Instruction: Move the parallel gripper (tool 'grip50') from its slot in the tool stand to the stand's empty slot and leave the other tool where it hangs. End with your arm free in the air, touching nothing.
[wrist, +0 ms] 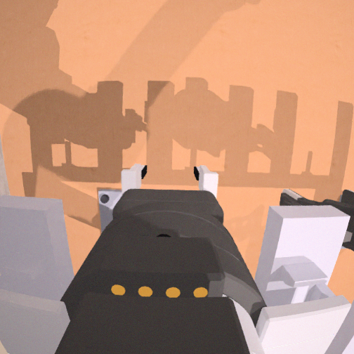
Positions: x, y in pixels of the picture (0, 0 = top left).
Labels:
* parallel gripper: 161, 242
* tool stand: 300, 244

